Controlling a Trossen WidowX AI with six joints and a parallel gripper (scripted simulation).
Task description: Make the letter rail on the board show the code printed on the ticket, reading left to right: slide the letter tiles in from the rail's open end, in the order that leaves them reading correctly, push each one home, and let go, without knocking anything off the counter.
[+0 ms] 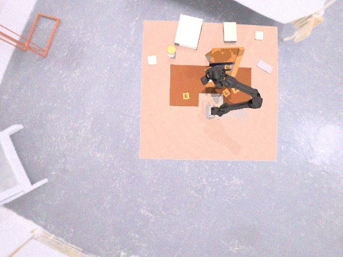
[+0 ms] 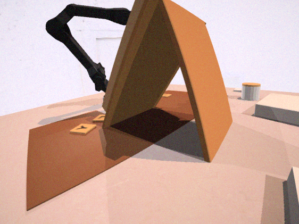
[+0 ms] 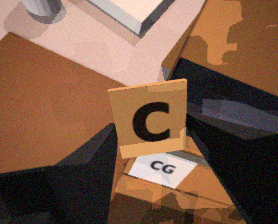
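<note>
Now: gripper tip 2 cm past the white ticket, 6 cm to the left of it and 10 cm above it. Also, from my gripper tip: large white box (43 cm ahead, 14 cm to the left, 16 cm below); then brown mat (11 cm behind, 7 cm to the right, 18 cm below); then capped canister (23 cm ahead, 30 cm to the left, 15 cm below).
</note>
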